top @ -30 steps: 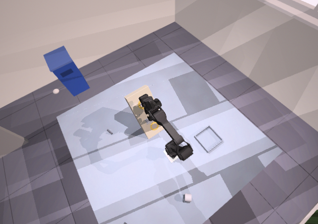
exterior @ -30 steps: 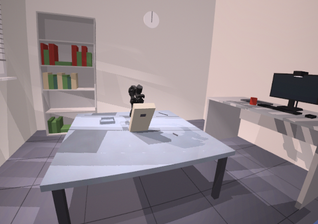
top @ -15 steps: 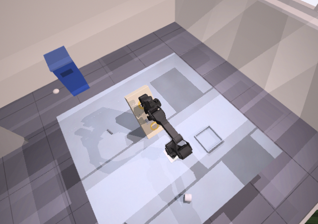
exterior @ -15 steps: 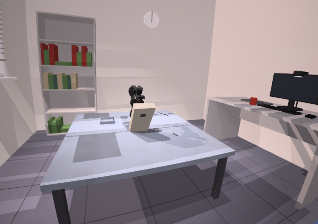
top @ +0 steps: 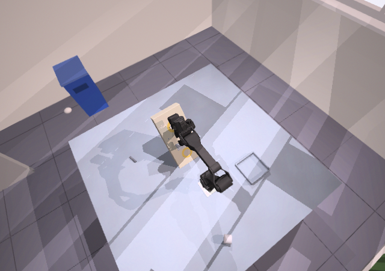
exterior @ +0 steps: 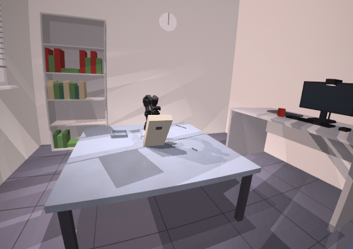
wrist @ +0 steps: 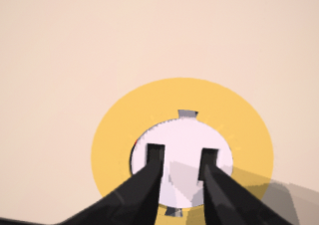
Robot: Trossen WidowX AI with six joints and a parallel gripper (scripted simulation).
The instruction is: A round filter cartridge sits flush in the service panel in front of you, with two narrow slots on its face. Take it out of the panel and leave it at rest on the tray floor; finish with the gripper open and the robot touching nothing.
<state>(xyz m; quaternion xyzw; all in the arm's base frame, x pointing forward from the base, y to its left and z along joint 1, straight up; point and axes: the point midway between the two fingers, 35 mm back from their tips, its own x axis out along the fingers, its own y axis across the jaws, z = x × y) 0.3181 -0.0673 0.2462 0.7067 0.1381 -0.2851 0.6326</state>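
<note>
The round pale grey filter cartridge is 2 cm ahead of my gripper tip and 1 cm below it. The rest, counted from my gripper tip: clear square tray (47 cm behind, 19 cm to the right, 22 cm below); then dark piece (14 cm ahead, 29 cm to the left, 23 cm below); then beige service panel (3 cm behind, 1 cm to the left, 9 cm below).
</note>
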